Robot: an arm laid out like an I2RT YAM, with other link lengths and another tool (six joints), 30 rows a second.
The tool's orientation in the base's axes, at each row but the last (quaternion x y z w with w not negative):
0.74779 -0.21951 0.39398 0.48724
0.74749 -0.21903 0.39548 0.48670
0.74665 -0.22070 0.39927 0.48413
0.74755 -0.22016 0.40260 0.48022
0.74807 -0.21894 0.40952 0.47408
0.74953 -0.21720 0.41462 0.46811
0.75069 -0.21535 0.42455 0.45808
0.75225 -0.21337 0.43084 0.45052
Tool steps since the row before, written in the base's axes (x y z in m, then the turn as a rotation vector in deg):
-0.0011 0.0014 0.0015 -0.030 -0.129 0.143
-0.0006 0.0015 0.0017 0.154 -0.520 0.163
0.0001 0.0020 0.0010 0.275 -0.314 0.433
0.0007 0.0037 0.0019 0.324 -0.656 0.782
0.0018 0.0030 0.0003 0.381 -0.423 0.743
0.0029 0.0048 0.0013 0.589 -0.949 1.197
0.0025 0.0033 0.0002 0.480 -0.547 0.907
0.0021 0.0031 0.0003 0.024 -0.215 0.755
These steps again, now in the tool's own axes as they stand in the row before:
0.0006 0.0010 -0.0020 0.090 0.156 0.074
0.0011 0.0007 -0.0019 0.192 0.204 0.492
0.0010 -0.0004 -0.0020 0.493 0.176 0.296
0.0022 -0.0011 -0.0034 0.786 0.481 0.546
0.0015 -0.0025 -0.0020 0.800 0.313 0.370
0.0030 -0.0036 -0.0033 1.259 0.648 0.822
0.0018 -0.0033 -0.0018 0.984 0.383 0.488
0.0016 -0.0029 -0.0018 0.633 0.464 0.028

